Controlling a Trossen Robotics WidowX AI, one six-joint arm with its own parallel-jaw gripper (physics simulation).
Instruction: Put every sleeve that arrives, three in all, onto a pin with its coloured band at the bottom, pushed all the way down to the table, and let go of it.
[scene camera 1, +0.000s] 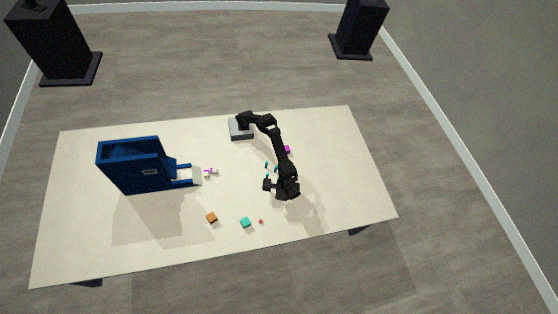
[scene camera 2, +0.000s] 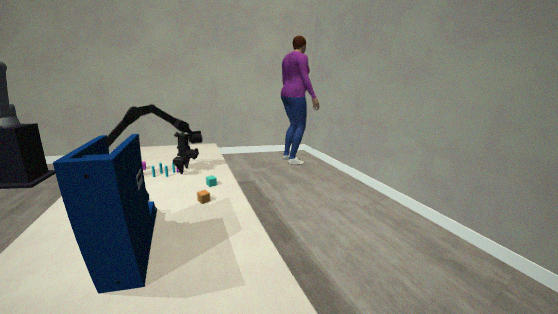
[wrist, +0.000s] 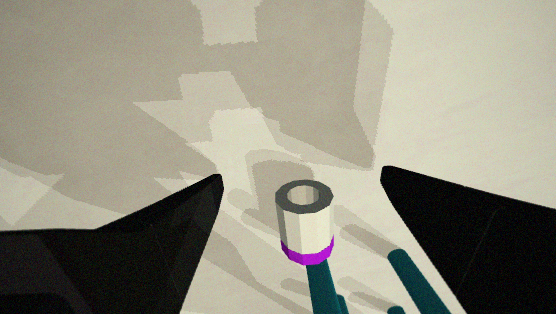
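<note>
A white sleeve (wrist: 306, 227) with a magenta band lies on its side on the table, its plain open end away from the teal pins (scene camera 1: 266, 164) (scene camera 2: 161, 168) (wrist: 417, 280) and its band beside one pin's base. It is on no pin. My gripper (scene camera 2: 181, 169) (wrist: 300, 177) is open and low over this sleeve, one finger to each side of it. In scene camera 1 the arm hides the fingertips. Two more white sleeves with magenta bands, one sleeve (scene camera 1: 206, 174) and another sleeve (scene camera 1: 214, 171), are close together off the pins, by the chute's lower end; their exact pose is too small to tell.
A tall blue dispenser (scene camera 1: 137, 175) (scene camera 2: 100, 215) with a chute stands on the table (scene camera 1: 320, 120). An orange cube (scene camera 1: 212, 217) (scene camera 2: 203, 196), a teal cube (scene camera 1: 245, 222) (scene camera 2: 211, 181) and a small red object (scene camera 1: 260, 221) lie toward one long edge. A magenta cube (scene camera 1: 287, 149) (scene camera 2: 144, 165) is beyond the pins.
</note>
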